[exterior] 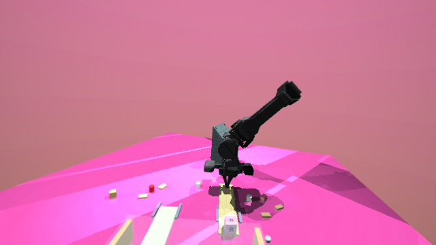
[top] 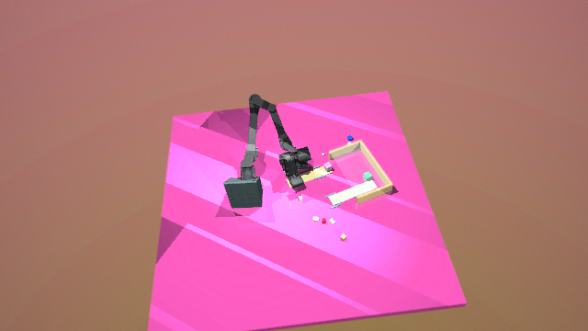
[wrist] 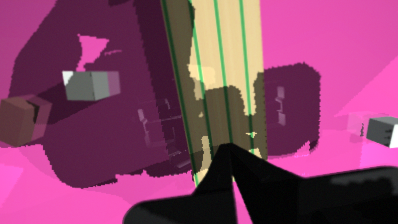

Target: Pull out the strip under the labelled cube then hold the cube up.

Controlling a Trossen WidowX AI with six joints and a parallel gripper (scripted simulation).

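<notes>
My gripper tip is now 19 cm short of the grey ball and 14 cm to the right of it. Round my gripper tip: white strip (28 cm ahead, 13 cm to the right); blue ball (36 cm ahead, 22 cm to the left).
</notes>
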